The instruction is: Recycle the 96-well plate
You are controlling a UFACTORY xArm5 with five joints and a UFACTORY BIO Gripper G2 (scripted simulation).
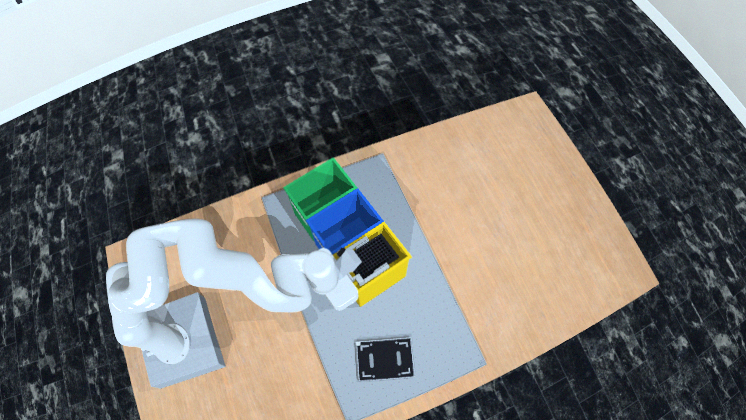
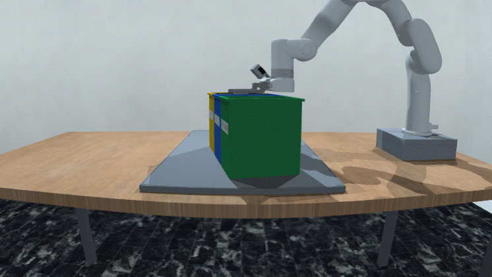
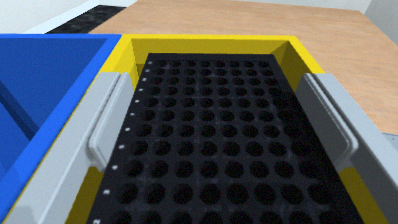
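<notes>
Now: the black 96-well plate 1 cm below my hand. Also, from my hand: green bin: 26 cm to the left, 9 cm below, 5 cm behind; yellow recycle bin: 9 cm below; blue bin: 13 cm to the left, 9 cm below, 3 cm behind.
</notes>
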